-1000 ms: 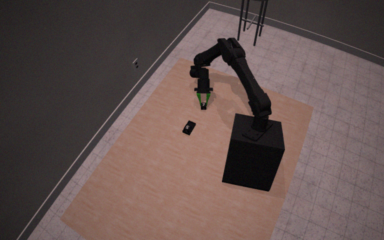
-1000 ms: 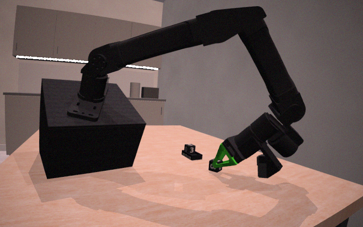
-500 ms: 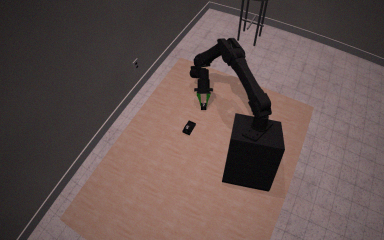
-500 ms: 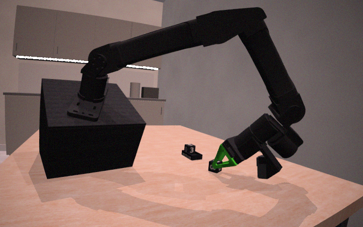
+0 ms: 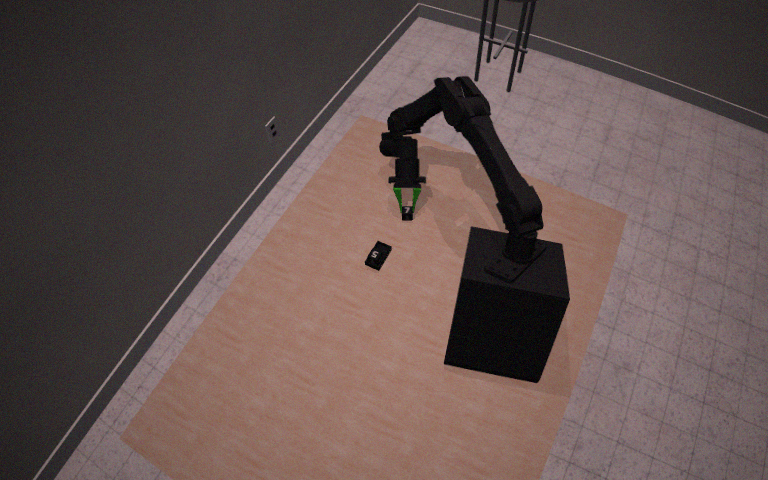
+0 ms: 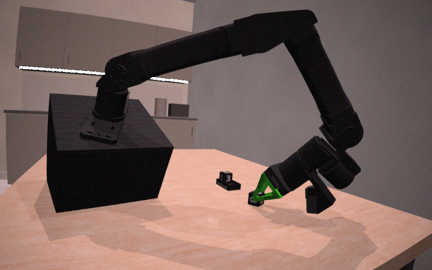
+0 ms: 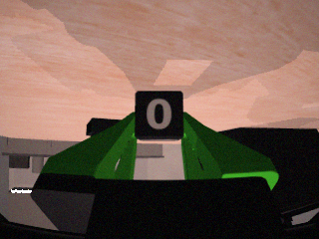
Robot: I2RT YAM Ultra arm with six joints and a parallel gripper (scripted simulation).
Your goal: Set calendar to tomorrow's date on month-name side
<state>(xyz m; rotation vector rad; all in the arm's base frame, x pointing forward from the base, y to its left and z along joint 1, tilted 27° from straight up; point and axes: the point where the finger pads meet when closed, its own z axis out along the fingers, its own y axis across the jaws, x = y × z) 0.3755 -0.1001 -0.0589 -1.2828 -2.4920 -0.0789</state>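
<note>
The black cube is 10 mm to the left of my hand and 10 mm below it. Round my hand: black tray 20 mm behind, 160 mm to the left, 10 mm below.
</note>
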